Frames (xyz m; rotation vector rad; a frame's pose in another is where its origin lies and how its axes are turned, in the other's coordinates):
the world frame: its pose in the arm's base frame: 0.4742 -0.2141 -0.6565 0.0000 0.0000 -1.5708
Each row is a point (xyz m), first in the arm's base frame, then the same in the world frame.
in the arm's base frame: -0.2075 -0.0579 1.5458
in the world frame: -0.1562 -0.6817 2.2023
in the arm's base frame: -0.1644 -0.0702 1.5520
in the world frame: -0.1439 -0.6386 2.2085
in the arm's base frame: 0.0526 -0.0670 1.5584
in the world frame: -0.1471 -0.4216 2.2149
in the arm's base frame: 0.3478 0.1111 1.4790
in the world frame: -0.3252 -0.1264 2.1355
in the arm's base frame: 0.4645 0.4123 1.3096
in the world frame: -0.6264 -0.0097 1.9661
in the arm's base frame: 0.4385 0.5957 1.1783
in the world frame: -0.8098 -0.0357 1.8348
